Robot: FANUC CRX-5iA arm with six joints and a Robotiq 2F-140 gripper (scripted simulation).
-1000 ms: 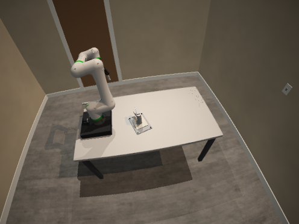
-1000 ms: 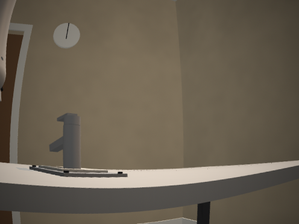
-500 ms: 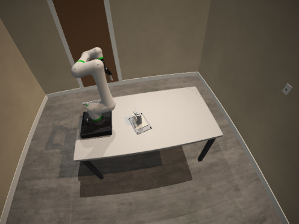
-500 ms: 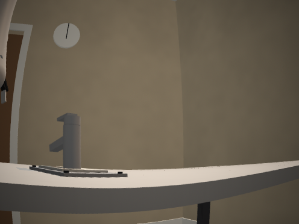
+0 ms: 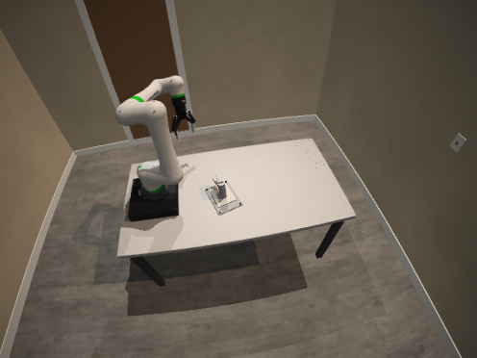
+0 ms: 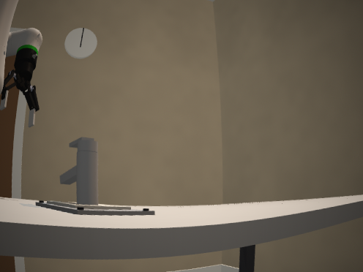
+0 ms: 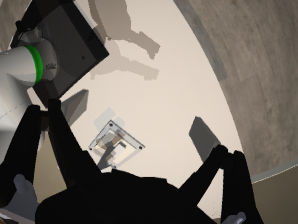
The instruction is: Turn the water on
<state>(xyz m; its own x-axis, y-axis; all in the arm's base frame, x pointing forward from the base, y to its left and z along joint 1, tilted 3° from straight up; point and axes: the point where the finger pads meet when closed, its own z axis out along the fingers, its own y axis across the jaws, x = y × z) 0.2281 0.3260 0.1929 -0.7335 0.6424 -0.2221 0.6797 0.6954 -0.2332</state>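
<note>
My hand is 210 mm short of the tap lever, 320 mm to the left of it and 130 mm above it. Also, from my hand: square metal base plate (220 mm ahead, 370 mm to the right, 270 mm below); tap (210 mm ahead, 340 mm to the right, 180 mm below).
</note>
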